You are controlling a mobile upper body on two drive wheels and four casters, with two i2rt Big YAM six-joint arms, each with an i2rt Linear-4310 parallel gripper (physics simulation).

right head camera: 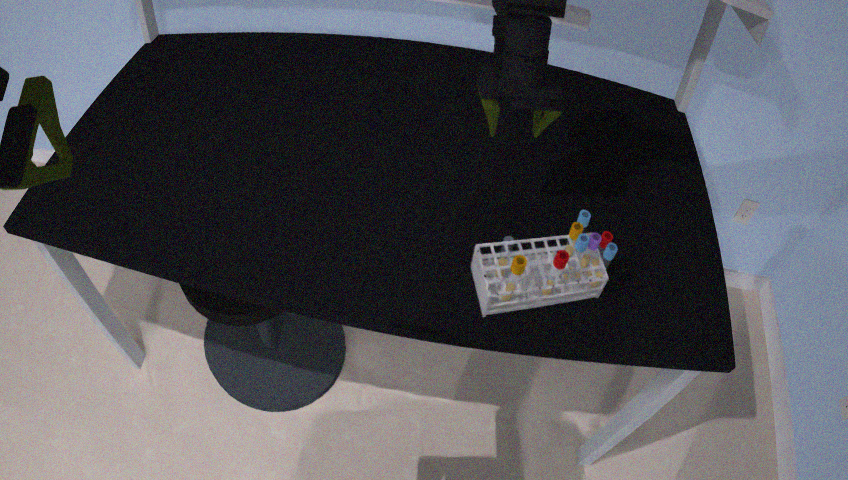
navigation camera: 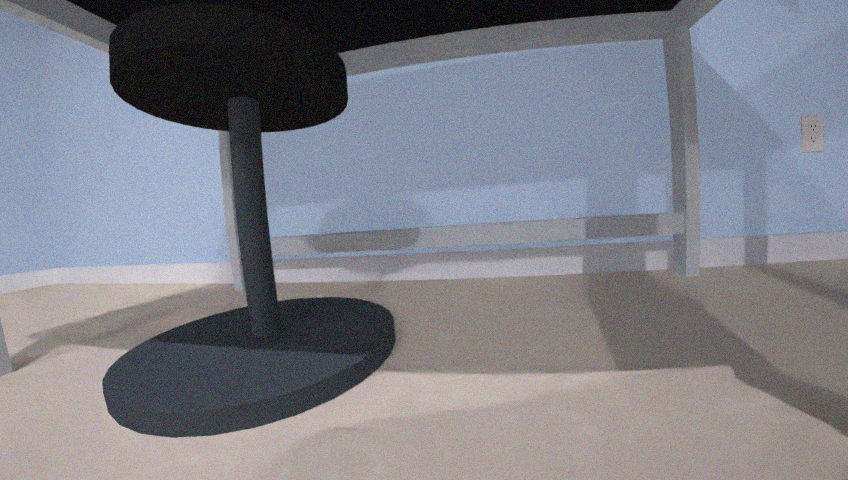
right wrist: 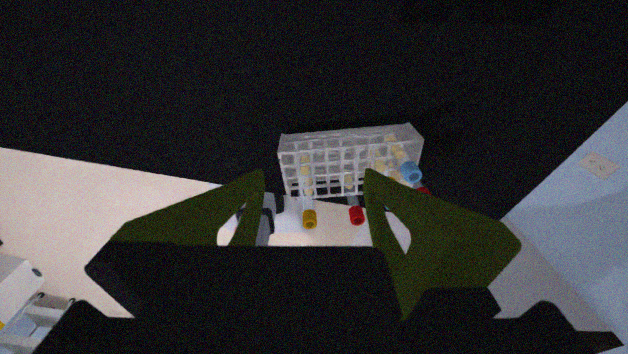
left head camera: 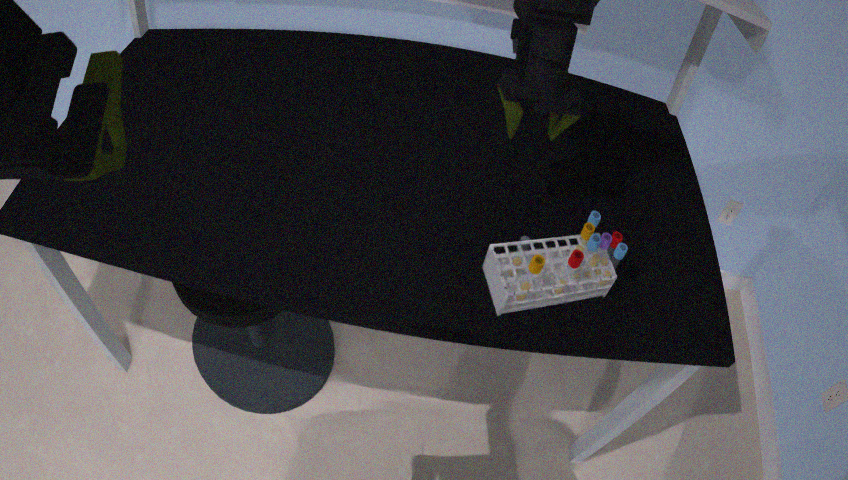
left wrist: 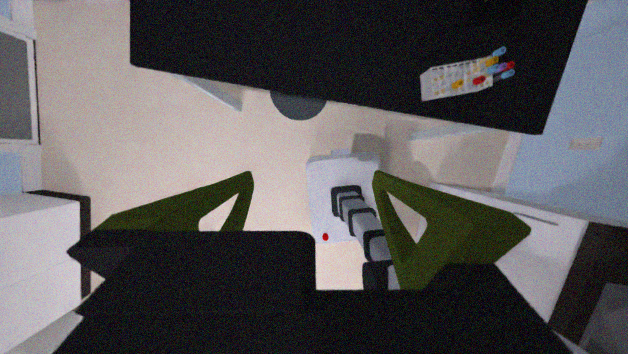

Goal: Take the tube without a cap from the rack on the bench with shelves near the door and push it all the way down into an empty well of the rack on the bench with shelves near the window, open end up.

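A clear rack (left head camera: 493, 284) (right head camera: 479, 285) (left wrist: 425, 87) (right wrist: 350, 135) stands on the black bench (left head camera: 297, 148) (right head camera: 297, 148), toward its right end. It holds several tubes with yellow, red, blue and purple caps. A faint grey, capless tube top (left head camera: 524, 239) (right head camera: 508, 239) shows at the rack's far edge, toward the left. My right gripper (left head camera: 531, 139) (right head camera: 514, 137) (right wrist: 313, 177) is part open and empty, above the bench on the rack's far side. My left gripper (left wrist: 313, 177) is wide open and empty, off at the left of the head views. A second rack does not show.
A round stool (left head camera: 261, 368) (right head camera: 273, 368) (navigation camera: 249, 380) stands at the bench's near edge, its seat partly under the top. Pale bench legs (left head camera: 630, 416) (navigation camera: 684, 148) and shelf posts (left head camera: 693, 65) (right head camera: 702, 59) frame the bench. A blue wall (left head camera: 803, 297) is at the right. A white cabinet (left wrist: 40, 245) shows in the left wrist view.
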